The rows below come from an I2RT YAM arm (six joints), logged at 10 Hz.
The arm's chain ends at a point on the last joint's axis. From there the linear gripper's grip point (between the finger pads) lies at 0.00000 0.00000 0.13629 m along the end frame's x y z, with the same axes.
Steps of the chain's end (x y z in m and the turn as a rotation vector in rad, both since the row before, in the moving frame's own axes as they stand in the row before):
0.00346, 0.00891, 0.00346, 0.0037, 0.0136, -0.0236
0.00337, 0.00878, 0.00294, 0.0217, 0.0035, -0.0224
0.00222, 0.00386, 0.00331, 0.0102, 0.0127, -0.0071
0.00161, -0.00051, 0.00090, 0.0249, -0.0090, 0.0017
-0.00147, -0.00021, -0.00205, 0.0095, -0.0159, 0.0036
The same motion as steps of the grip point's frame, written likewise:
0.00531, 0.00838, 0.00345, 0.0037, 0.0136, -0.0236
0.00381, 0.00582, 0.00291, 0.0217, 0.0035, -0.0224
0.00395, 0.00246, 0.00329, 0.0102, 0.0127, -0.0071
0.00039, -0.00390, 0.00085, 0.0249, -0.0090, 0.0017
-0.00363, -0.00151, -0.00207, 0.0095, -0.0159, 0.0036

